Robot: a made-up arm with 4 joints. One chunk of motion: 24 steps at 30 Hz.
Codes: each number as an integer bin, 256 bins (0 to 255) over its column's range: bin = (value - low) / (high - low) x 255, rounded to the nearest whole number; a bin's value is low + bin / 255 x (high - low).
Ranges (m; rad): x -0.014..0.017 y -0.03..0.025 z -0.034..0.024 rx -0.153..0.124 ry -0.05..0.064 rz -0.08..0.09
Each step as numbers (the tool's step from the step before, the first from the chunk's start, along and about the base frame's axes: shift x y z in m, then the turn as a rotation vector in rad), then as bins.
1 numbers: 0.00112 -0.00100 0.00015 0.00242 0.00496 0.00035
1 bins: 124 134 150 143 123 121
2 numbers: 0.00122 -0.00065 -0.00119 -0.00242 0.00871 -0.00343
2 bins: 125 136 144 139 131 115
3 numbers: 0.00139 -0.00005 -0.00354 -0.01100 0.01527 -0.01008
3 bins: 127 139 134 131 146 105
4 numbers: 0.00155 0.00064 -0.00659 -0.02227 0.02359 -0.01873
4 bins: 128 142 121 120 165 92
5 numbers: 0.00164 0.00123 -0.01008 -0.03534 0.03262 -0.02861
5 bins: 129 145 105 108 185 77
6 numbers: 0.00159 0.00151 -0.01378 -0.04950 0.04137 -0.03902
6 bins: 128 146 89 95 204 61
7 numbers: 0.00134 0.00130 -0.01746 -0.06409 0.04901 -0.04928
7 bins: 126 145 73 82 221 46
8 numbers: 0.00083 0.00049 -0.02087 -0.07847 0.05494 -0.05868
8 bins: 122 141 58 69 235 32
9 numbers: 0.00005 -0.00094 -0.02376 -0.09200 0.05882 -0.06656
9 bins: 116 135 45 56 243 20
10 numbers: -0.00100 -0.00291 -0.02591 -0.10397 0.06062 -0.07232
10 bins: 107 126 36 45 247 12
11 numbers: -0.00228 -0.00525 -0.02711 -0.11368 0.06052 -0.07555
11 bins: 96 115 30 36 247 7
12 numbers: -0.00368 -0.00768 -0.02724 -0.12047 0.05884 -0.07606
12 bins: 85 103 30 30 243 6
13 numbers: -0.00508 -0.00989 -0.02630 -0.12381 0.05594 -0.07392
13 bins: 73 93 34 27 237 9
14 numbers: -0.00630 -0.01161 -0.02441 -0.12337 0.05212 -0.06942
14 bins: 63 85 42 27 228 16
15 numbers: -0.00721 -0.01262 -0.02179 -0.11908 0.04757 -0.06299
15 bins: 56 81 54 31 218 26
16 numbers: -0.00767 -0.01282 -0.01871 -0.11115 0.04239 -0.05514
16 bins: 52 80 67 39 207 37
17 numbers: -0.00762 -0.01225 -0.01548 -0.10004 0.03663 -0.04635
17 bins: 52 82 81 49 194 50
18 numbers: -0.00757 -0.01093 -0.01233 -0.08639 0.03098 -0.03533
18 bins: 53 88 95 61 181 67
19 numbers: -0.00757 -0.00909 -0.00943 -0.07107 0.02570 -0.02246
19 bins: 53 97 108 75 169 86
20 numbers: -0.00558 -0.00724 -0.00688 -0.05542 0.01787 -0.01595
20 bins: 69 106 119 90 152 96
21 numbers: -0.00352 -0.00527 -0.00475 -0.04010 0.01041 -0.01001
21 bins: 86 115 129 104 135 105
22 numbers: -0.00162 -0.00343 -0.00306 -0.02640 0.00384 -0.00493
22 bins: 102 123 136 117 120 113
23 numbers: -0.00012 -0.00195 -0.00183 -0.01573 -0.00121 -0.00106
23 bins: 114 130 141 126 109 118
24 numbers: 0.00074 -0.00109 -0.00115 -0.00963 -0.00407 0.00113
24 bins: 121 134 144 132 103 122
